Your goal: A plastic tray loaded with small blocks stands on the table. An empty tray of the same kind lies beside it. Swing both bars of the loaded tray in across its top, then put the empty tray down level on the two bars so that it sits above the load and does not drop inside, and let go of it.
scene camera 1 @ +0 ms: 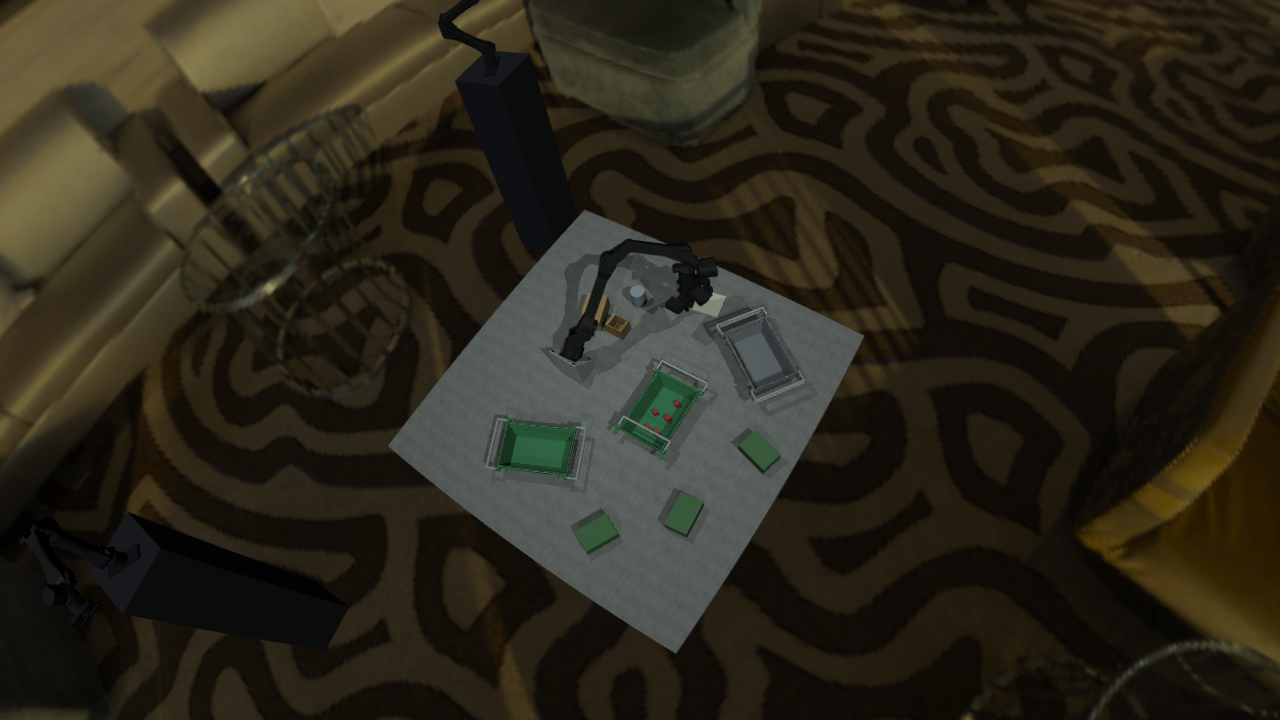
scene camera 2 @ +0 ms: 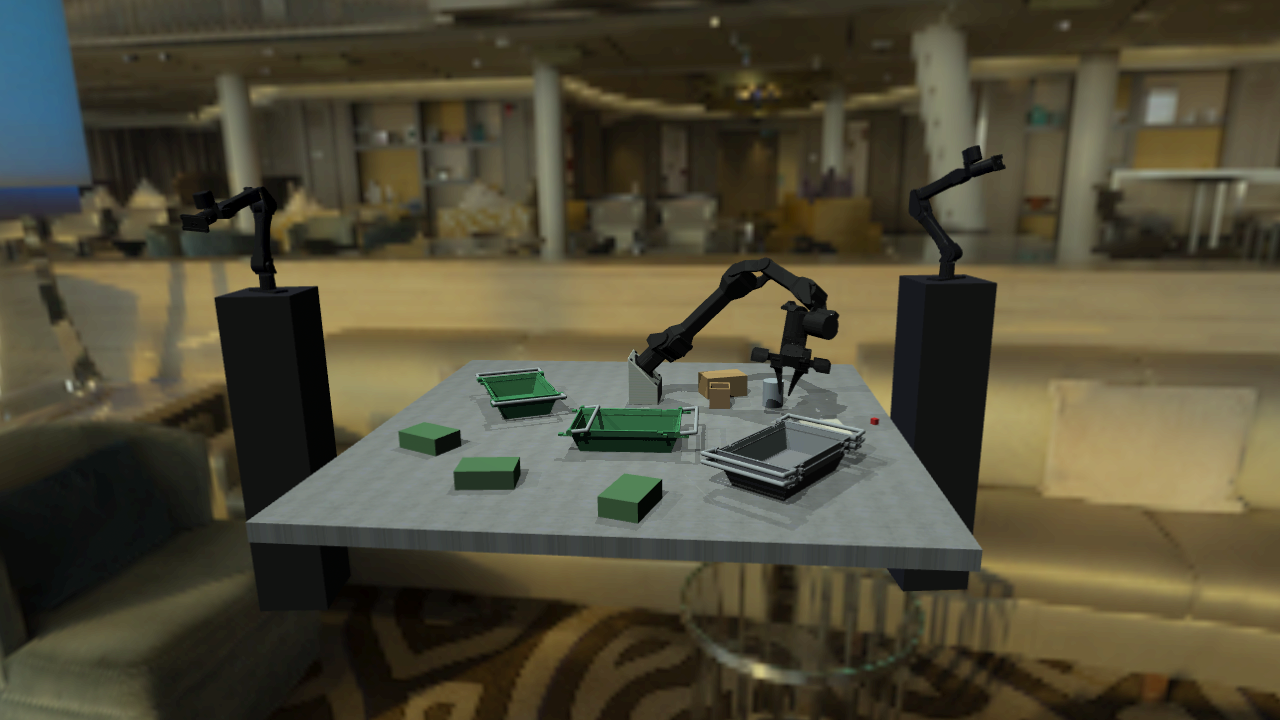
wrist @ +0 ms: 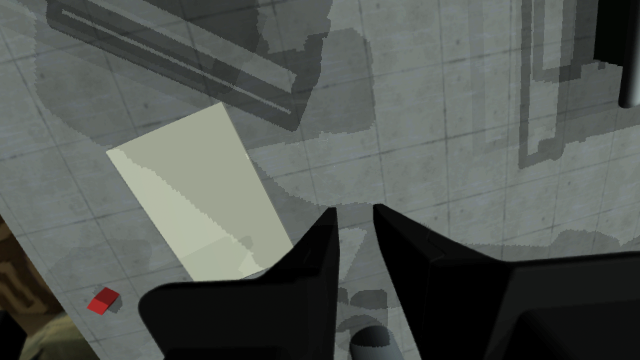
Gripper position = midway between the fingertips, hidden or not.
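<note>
Gripper (scene camera 2: pixel 784 395) (scene camera 1: pixel 689 309) (wrist: pixel 354 214). Green tray (scene camera 1: pixel 532 448) (scene camera 2: pixel 520 395), out of frame in the wrist view. Pale sheet (wrist: pixel 194 177).
</note>
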